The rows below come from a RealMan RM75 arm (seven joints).
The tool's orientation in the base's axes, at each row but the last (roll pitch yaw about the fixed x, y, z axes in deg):
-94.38 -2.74 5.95
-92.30 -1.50 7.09
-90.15 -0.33 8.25
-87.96 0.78 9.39
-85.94 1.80 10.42
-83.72 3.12 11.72
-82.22 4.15 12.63
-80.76 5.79 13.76
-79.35 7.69 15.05
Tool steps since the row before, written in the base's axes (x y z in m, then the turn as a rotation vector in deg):
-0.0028 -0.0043 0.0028 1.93 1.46 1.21
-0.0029 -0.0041 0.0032 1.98 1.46 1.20
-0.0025 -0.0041 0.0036 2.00 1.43 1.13
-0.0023 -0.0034 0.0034 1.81 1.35 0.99
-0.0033 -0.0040 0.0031 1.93 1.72 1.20
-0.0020 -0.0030 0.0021 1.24 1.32 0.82
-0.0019 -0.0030 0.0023 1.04 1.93 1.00
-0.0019 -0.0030 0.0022 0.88 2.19 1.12
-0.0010 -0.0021 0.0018 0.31 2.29 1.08
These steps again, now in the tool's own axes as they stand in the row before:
-0.0031 -0.0026 -0.0042 2.13 -1.20 1.16
-0.0033 -0.0031 -0.0038 2.18 -1.19 1.16
-0.0030 -0.0036 -0.0037 2.19 -1.12 1.13
-0.0029 -0.0035 -0.0029 1.99 -0.98 1.07
-0.0041 -0.0032 -0.0031 2.17 -1.17 1.43
-0.0027 -0.0022 -0.0023 1.44 -0.78 1.13
-0.0027 -0.0024 -0.0022 1.36 -0.87 1.79
-0.0028 -0.0023 -0.0021 1.26 -0.93 2.09
-0.0017 -0.0019 -0.0014 0.74 -0.78 2.31

